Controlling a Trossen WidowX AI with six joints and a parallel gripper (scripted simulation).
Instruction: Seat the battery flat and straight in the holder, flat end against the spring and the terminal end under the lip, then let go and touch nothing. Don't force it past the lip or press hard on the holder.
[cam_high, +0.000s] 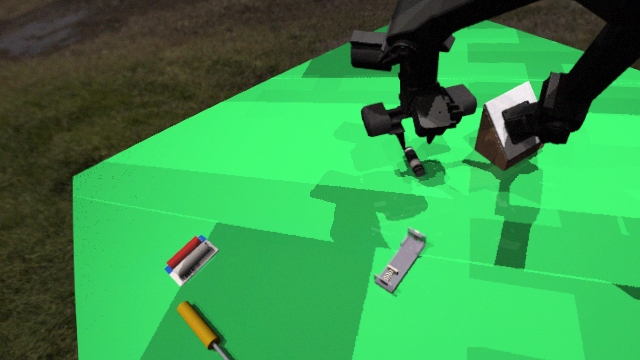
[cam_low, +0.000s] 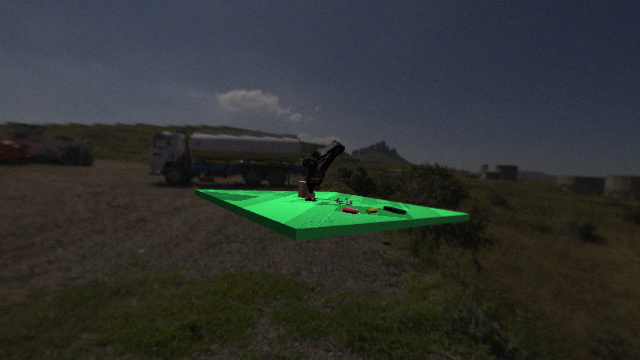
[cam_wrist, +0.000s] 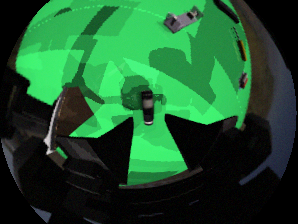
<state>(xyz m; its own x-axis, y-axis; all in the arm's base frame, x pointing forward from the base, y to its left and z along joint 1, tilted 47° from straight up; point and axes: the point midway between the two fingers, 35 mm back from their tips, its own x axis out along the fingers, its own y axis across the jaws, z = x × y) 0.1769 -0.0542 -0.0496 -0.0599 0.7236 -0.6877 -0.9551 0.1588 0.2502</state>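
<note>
My gripper tip is now 40 mm above the battery. Round my gripper tip: yellow-handled screwdriver 460 mm ahead, 140 mm to the left, 40 mm below; dark bar 460 mm ahead, 290 mm to the left, 40 mm below; white card 470 mm ahead, 40 mm below, 30 mm to the right.
</note>
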